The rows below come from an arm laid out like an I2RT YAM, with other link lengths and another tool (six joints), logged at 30 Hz.
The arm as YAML. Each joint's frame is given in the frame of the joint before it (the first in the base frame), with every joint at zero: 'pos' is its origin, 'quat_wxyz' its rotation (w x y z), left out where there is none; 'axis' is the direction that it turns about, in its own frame. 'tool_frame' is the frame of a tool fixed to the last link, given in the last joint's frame.
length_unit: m
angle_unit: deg
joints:
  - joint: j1
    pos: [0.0, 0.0, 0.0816]
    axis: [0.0, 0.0, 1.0]
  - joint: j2
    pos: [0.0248, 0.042, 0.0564]
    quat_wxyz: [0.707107, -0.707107, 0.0, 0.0]
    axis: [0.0, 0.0, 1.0]
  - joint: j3
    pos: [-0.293, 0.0, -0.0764]
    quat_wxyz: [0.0, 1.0, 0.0, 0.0]
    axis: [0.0, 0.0, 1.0]
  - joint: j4
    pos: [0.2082, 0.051, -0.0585]
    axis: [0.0, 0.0, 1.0]
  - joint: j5
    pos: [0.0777, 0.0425, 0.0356]
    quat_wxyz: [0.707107, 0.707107, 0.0, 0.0]
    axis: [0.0, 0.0, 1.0]
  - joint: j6
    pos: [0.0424, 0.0, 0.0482]
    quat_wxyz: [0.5, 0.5, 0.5, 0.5]
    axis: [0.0, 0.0, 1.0]
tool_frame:
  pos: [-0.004, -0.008, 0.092]
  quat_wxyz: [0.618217, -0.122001, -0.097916, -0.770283]
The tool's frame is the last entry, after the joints.
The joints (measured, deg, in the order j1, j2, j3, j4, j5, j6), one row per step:
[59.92 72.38 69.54 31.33 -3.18 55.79]
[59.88 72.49 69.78 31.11 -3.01 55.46]
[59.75 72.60 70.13 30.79 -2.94 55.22]
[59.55 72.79 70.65 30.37 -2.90 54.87]
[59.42 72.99 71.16 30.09 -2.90 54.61]
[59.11 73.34 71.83 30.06 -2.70 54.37]
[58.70 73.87 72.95 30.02 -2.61 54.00]
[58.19 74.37 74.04 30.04 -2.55 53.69]
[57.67 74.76 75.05 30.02 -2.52 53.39]
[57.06 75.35 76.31 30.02 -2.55 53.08]
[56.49 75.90 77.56 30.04 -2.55 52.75]
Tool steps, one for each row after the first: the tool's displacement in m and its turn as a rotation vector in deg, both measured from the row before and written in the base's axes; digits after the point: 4 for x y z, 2 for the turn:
[0.0008 0.0002 0.0004 -0.17 -0.14 -0.35]
[0.0010 0.0000 0.0008 -0.15 -0.12 -0.31]
[0.0014 0.0001 0.0012 -0.21 -0.21 -0.40]
[0.0010 0.0002 0.0015 -0.08 -0.22 -0.25]
[0.0024 -0.0004 0.0026 0.20 -0.25 -0.60]
[0.0027 -0.0004 0.0047 0.34 -0.53 -0.67]
[0.0030 -0.0010 0.0048 0.41 -0.53 -0.71]
[0.0027 -0.0015 0.0047 0.39 -0.53 -0.70]
[0.0034 -0.0011 0.0053 0.42 -0.61 -0.74]
[0.0031 -0.0014 0.0055 0.46 -0.64 -0.74]

